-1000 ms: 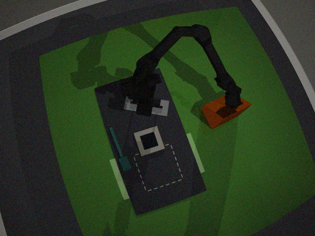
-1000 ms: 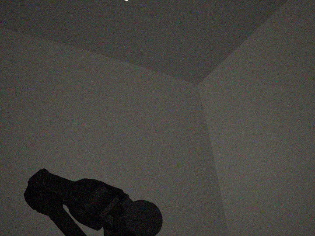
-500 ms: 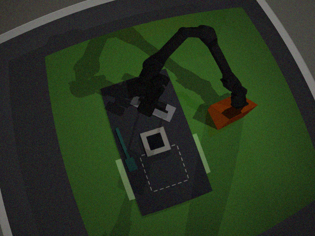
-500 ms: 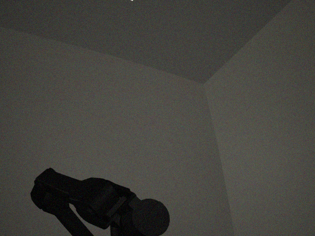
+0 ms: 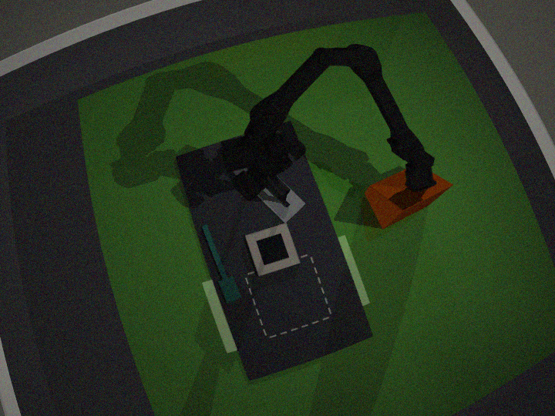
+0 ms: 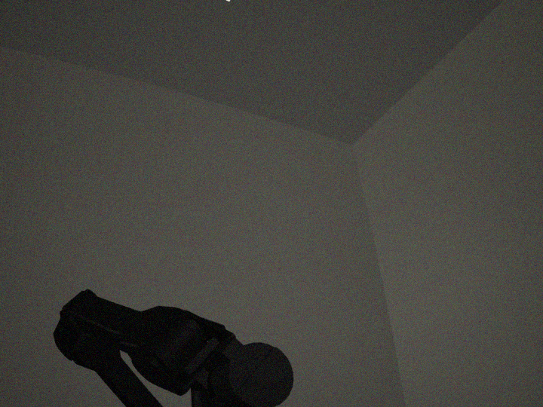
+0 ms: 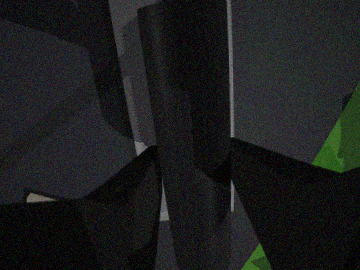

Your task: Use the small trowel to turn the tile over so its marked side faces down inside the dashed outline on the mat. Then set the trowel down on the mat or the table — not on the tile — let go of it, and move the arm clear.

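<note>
My gripper tip is 6 cm short of the tile, 16 cm to the right of it and 6 cm above it. Round my gripper tip: teal trowel: 20 cm ahead, 16 cm to the left, 6 cm below.
</note>
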